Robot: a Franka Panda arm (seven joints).
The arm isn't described. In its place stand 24 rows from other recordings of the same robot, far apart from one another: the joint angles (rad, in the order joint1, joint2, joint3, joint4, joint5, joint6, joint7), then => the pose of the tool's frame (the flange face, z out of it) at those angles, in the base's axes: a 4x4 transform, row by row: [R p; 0 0 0 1], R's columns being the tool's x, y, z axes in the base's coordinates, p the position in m.
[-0.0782, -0.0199, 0.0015, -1.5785, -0.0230, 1.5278, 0.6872] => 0.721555, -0.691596, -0.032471, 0.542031; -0.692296, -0.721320, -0.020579, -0.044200; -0.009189, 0.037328, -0.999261, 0.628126; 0, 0, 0, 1
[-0.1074, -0.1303, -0.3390, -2.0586, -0.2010, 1.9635, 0.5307] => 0.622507, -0.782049, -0.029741, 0.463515; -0.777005, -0.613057, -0.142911, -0.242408; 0.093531, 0.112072, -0.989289, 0.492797; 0, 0, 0, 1
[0.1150, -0.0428, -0.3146, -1.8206, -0.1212, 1.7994, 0.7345] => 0.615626, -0.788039, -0.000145, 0.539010; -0.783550, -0.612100, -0.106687, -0.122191; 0.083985, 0.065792, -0.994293, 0.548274; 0, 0, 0, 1
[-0.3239, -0.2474, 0.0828, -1.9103, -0.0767, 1.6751, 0.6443] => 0.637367, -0.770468, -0.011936, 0.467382; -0.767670, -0.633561, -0.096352, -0.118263; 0.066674, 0.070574, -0.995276, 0.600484; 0, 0, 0, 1
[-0.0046, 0.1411, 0.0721, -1.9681, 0.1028, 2.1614, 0.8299] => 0.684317, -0.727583, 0.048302, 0.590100; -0.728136, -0.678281, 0.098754, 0.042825; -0.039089, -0.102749, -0.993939, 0.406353; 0, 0, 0, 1
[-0.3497, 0.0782, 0.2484, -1.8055, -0.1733, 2.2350, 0.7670] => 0.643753, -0.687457, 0.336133, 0.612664; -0.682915, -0.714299, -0.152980, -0.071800; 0.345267, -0.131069, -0.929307, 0.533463; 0, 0, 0, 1
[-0.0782, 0.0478, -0.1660, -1.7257, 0.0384, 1.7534, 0.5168] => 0.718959, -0.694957, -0.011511, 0.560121; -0.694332, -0.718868, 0.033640, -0.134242; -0.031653, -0.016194, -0.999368, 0.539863; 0, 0, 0, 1
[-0.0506, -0.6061, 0.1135, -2.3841, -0.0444, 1.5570, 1.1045] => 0.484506, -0.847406, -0.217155, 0.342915; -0.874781, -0.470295, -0.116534, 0.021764; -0.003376, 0.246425, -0.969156, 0.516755; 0, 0, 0, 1
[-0.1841, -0.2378, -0.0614, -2.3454, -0.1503, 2.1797, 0.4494] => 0.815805, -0.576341, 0.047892, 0.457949; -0.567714, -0.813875, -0.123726, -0.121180; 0.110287, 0.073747, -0.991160, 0.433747; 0, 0, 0, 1
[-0.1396, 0.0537, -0.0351, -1.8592, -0.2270, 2.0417, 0.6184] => 0.752105, -0.651579, 0.098907, 0.579160; -0.621391, -0.751105, -0.222965, -0.114540; 0.219569, 0.106233, -0.969796, 0.499587; 0, 0, 0, 1
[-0.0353, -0.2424, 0.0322, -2.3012, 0.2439, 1.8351, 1.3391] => 0.108960, -0.972117, -0.207645, 0.445369; -0.961389, -0.156159, 0.226597, 0.018345; -0.252704, 0.174938, -0.951597, 0.430427; 0, 0, 0, 1
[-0.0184, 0.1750, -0.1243, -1.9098, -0.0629, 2.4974, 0.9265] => 0.461544, -0.796433, 0.390732, 0.628691; -0.834473, -0.539245, -0.113446, -0.086164; 0.301053, -0.273695, -0.913487, 0.450909; 0, 0, 0, 1
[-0.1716, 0.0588, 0.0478, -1.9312, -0.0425, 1.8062, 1.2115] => 0.243951, -0.951840, -0.185711, 0.547535; -0.969305, -0.245358, -0.015730, -0.072062; -0.030593, 0.183847, -0.982479, 0.441476; 0, 0, 0, 1
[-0.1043, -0.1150, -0.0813, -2.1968, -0.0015, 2.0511, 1.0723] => 0.308823, -0.950675, -0.029071, 0.496881; -0.950868, -0.309300, 0.013565, -0.094029; -0.021888, 0.023454, -0.999485, 0.430698; 0, 0, 0, 1
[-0.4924, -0.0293, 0.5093, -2.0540, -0.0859, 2.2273, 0.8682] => 0.673756, -0.711316, 0.200207, 0.562718; -0.712634, -0.697121, -0.078582, 0.008672; 0.195465, -0.089729, -0.976597, 0.467984; 0, 0, 0, 1
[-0.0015, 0.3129, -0.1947, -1.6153, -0.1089, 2.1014, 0.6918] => 0.659725, -0.736751, 0.148191, 0.657704; -0.713909, -0.676005, -0.182623, -0.121697; 0.234725, 0.014686, -0.971951, 0.465025; 0, 0, 0, 1
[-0.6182, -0.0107, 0.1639, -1.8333, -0.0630, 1.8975, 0.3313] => 0.717774, -0.695092, 0.040602, 0.507966; -0.690382, -0.718058, -0.088123, -0.252812; 0.090408, 0.035221, -0.995282, 0.534041; 0, 0, 0, 1
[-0.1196, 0.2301, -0.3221, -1.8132, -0.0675, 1.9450, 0.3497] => 0.722819, -0.677853, -0.134342, 0.552330; -0.689974, -0.718719, -0.085900, -0.254502; -0.038327, 0.154783, -0.987205, 0.412657; 0, 0, 0, 1
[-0.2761, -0.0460, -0.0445, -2.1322, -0.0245, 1.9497, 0.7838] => 0.453652, -0.880804, -0.135590, 0.488477; -0.887319, -0.460574, 0.023170, -0.164083; -0.082857, 0.109801, -0.990494, 0.416985; 0, 0, 0, 1
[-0.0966, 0.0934, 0.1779, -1.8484, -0.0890, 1.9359, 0.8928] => 0.710680, -0.703512, 0.002267, 0.585432; -0.701844, -0.709210, -0.066599, 0.038855; 0.048461, 0.045740, -0.997777, 0.471072; 0, 0, 0, 1
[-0.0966, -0.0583, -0.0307, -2.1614, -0.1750, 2.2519, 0.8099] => 0.655625, -0.742727, 0.136057, 0.534796; -0.727007, -0.669593, -0.152005, -0.073474; 0.204001, 0.000745, -0.978970, 0.437038; 0, 0, 0, 1
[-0.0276, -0.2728, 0.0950, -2.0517, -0.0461, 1.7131, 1.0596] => 0.550852, -0.832295, -0.062026, 0.467084; -0.834109, -0.546450, -0.075191, 0.031081; 0.028687, 0.093156, -0.995238, 0.547961; 0, 0, 0, 1
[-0.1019, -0.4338, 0.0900, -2.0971, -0.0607, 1.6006, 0.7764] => 0.701719, -0.709390, -0.065998, 0.413534; -0.712087, -0.695371, -0.096910, -0.005031; 0.022854, 0.115000, -0.993103, 0.588390; 0, 0, 0, 1
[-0.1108, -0.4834, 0.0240, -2.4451, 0.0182, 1.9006, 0.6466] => 0.734925, -0.675459, -0.060331, 0.392638; -0.676134, -0.736688, 0.011527, -0.032404; -0.052232, 0.032320, -0.998112, 0.468869; 0, 0, 0, 1
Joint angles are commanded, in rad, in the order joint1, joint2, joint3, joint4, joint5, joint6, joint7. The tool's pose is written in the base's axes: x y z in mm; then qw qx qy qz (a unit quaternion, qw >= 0). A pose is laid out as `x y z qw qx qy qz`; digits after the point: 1 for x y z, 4 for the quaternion.
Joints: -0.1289, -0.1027, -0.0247, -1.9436, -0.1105, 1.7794, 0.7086
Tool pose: 515.5 -89.9 521.1 0.0588 0.9123 -0.4051 -0.0152
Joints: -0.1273, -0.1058, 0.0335, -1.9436, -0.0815, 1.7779, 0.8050
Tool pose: 519.4 -55.4 522.4 0.0492 0.9036 -0.4254 -0.0137
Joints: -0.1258, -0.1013, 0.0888, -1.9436, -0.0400, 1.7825, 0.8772
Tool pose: 523.3 -21.4 520.0 0.0341 0.8986 -0.4370 -0.0178
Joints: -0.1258, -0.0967, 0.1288, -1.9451, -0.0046, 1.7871, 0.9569
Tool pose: 524.9 3.2 517.0 0.0218 0.8880 -0.4588 -0.0237
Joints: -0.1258, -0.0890, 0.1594, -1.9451, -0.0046, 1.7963, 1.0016
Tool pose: 527.1 19.5 513.5 0.0231 0.8847 -0.4650 -0.0219
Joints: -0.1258, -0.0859, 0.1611, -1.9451, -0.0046, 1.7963, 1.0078
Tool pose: 527.6 20.4 511.9 0.0238 0.8836 -0.4670 -0.0232
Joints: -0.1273, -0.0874, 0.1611, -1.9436, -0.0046, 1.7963, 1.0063
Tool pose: 527.6 19.7 513.4 0.0232 0.8837 -0.4670 -0.0219
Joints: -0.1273, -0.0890, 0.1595, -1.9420, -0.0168, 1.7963, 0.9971
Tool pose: 527.6 17.8 515.0 0.0274 0.8861 -0.4623 -0.0177
